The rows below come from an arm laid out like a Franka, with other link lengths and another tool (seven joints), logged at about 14 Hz.
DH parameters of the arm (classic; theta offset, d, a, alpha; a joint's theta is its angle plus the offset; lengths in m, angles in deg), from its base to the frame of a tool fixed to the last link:
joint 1: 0 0.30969 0 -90
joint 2: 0 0 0 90
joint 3: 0 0.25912 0.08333 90
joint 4: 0 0 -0.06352 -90
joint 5: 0 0.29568 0 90
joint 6: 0 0 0.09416 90
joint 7: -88 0.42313 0.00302 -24.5
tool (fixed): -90 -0.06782 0 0
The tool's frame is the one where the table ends.
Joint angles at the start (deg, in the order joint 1, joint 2, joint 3, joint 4, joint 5, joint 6, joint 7):
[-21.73 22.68 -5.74 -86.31 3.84 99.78 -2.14]
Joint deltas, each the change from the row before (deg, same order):
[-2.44 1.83 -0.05 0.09 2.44 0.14 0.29]
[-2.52 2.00 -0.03 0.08 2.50 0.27 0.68]
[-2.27 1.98 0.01 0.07 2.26 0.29 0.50]
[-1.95 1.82 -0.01 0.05 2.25 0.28 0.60]
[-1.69 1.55 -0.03 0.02 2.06 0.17 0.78]
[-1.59 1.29 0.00 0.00 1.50 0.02 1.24]
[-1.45 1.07 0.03 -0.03 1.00 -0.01 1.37]
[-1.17 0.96 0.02 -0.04 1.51 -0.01 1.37]
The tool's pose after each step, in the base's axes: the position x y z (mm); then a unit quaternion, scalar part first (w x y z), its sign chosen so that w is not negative. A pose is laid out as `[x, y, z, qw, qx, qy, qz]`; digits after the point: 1 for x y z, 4 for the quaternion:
[434.3, -208.4, 99.9, 0.1234, 0.2753, 0.9534, -0.0041]
[428.6, -212.9, 84.8, 0.1136, 0.3123, 0.9431, 0.0117]
[423.2, -216.4, 70.3, 0.1040, 0.3447, 0.9326, 0.0265]
[419.6, -217.9, 57.4, 0.0957, 0.3753, 0.9210, 0.0409]
[416.7, -218.7, 46.9, 0.0878, 0.4043, 0.9088, 0.0534]
[412.5, -220.5, 38.3, 0.0785, 0.4331, 0.8958, 0.0612]
[407.6, -223.4, 30.9, 0.0691, 0.4590, 0.8833, 0.0652]
[406.4, -222.7, 25.3, 0.0614, 0.4844, 0.8696, 0.0728]

